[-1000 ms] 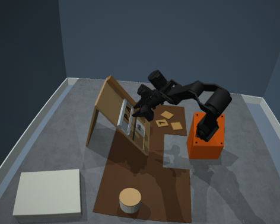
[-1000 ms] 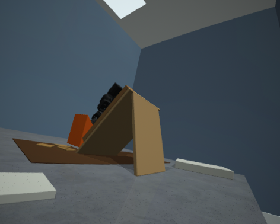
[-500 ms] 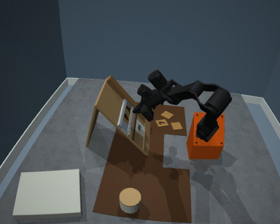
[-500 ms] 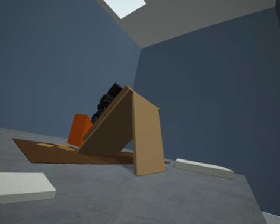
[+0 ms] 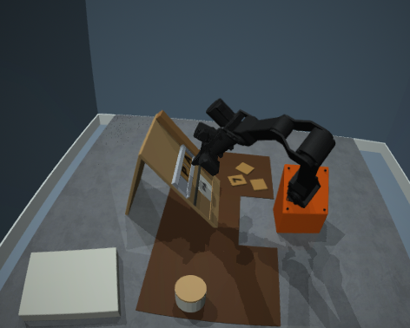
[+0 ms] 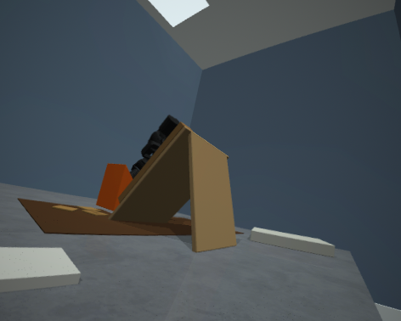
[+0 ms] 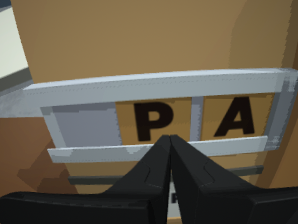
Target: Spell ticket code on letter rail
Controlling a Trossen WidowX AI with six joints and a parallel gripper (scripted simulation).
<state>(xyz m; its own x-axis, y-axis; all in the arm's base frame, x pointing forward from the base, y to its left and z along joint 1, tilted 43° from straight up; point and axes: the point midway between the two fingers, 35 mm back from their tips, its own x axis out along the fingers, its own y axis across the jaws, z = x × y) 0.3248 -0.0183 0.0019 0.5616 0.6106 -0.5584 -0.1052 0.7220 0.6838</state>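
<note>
My gripper tip is now 2 cm short of the tile marked p, 1 cm to the right of it and 3 cm above it. Also, from my gripper tip: brown mat (14 cm behind, 3 cm to the left, 18 cm below); white slab (25 cm ahead, 43 cm to the left, 16 cm below); white ticket (4 cm behind, 3 cm to the right, 11 cm below).
</note>
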